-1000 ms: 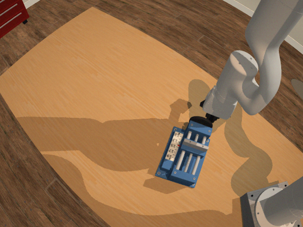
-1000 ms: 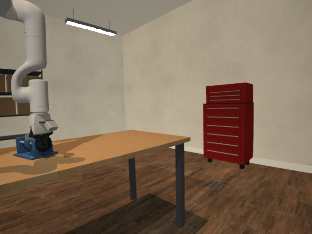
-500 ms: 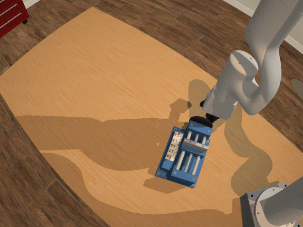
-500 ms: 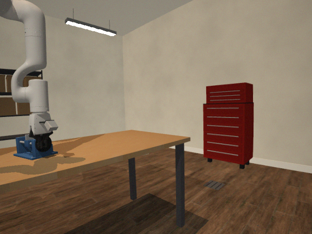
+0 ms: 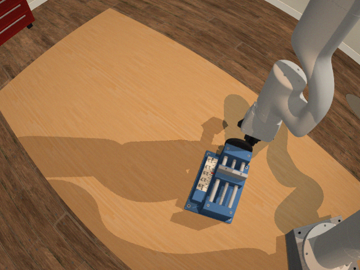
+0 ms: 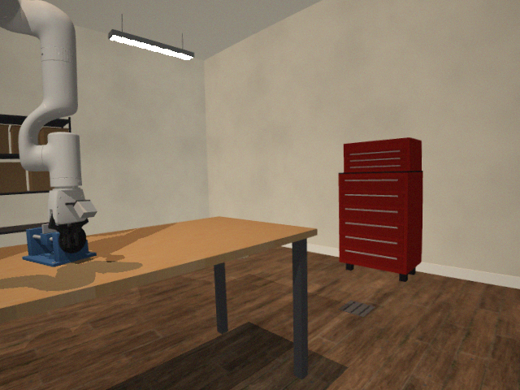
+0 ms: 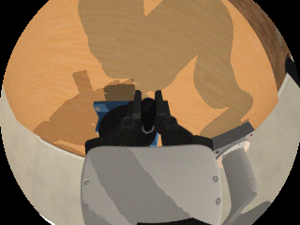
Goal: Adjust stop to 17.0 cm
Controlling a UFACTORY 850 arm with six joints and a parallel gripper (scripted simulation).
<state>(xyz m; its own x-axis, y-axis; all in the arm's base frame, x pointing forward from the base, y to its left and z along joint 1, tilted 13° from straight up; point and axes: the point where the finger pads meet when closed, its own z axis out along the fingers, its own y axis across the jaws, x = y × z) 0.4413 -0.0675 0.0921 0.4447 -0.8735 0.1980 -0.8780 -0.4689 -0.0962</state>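
The black handwheel is 20 mm to the left of my hand. From my hand the other things lie so: grey stop bar 20 mm behind, 140 mm to the left, 10 mm above.
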